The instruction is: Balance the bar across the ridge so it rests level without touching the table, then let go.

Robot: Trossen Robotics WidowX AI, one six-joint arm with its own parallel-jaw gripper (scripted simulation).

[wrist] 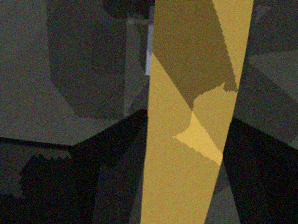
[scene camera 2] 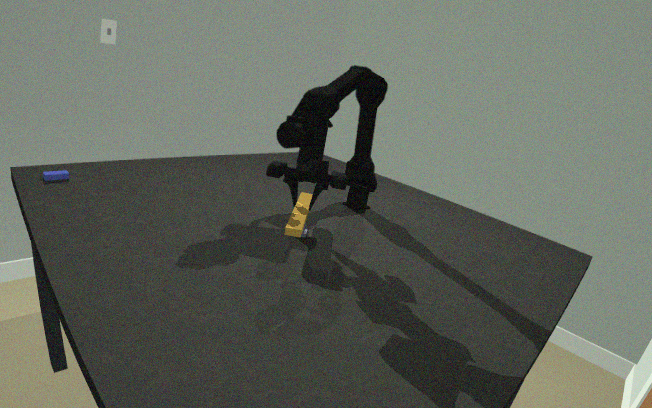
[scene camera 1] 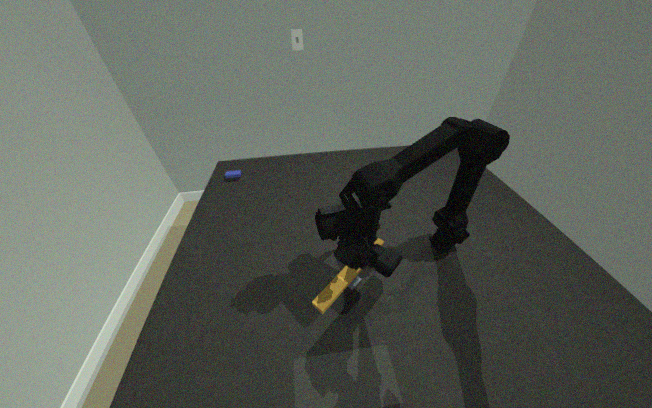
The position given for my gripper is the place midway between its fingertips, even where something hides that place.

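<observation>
My gripper [scene camera 2: 302,208], [wrist: 185,123], [scene camera 1: 358,263], in sight. Yellow bar [scene camera 1: 333,290], [wrist: 197,60], in sight too.
</observation>
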